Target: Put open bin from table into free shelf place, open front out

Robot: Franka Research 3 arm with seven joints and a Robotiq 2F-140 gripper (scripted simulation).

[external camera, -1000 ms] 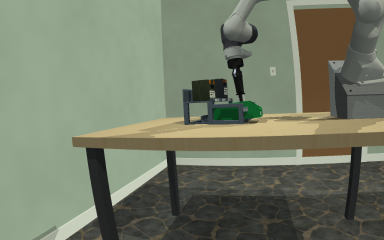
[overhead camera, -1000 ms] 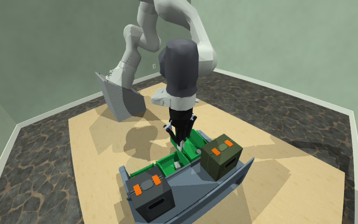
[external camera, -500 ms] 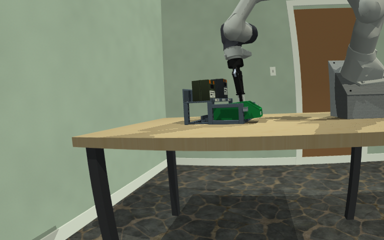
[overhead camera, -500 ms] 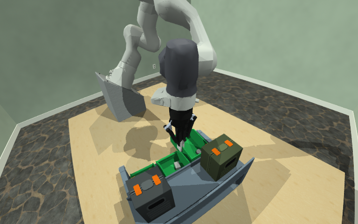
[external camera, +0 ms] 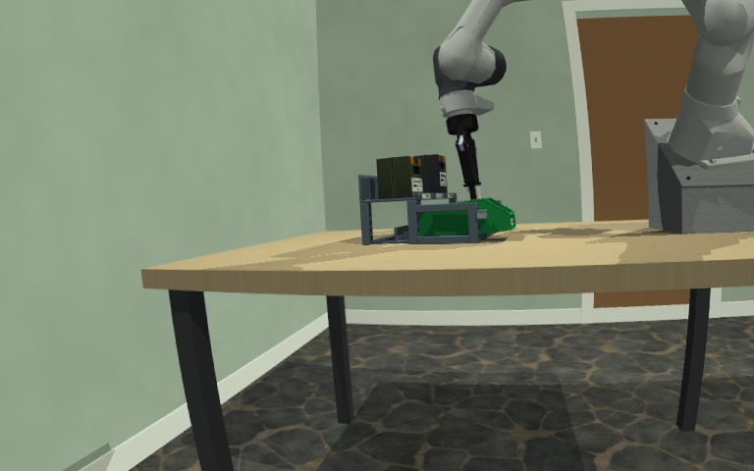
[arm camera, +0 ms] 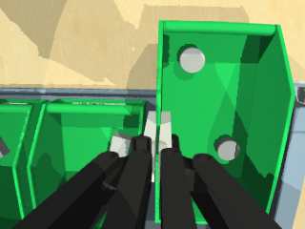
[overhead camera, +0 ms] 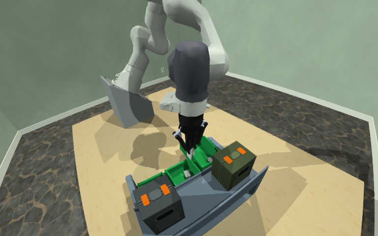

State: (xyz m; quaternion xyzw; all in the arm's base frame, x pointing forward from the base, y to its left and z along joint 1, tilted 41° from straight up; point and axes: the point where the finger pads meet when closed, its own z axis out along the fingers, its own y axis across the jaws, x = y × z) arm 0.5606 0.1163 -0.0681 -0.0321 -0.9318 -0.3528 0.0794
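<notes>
The shelf floor is 10 cm ahead of my hand, 8 cm to the right of it and 9 cm below it. From my hand the other things lie so: shelf's upper board (16 cm ahead, 9 cm to the right, 1 cm above); olive case (17 cm ahead, 3 cm to the left, 6 cm above); dark grey box (14 cm ahead, 20 cm to the right, 7 cm above).
</notes>
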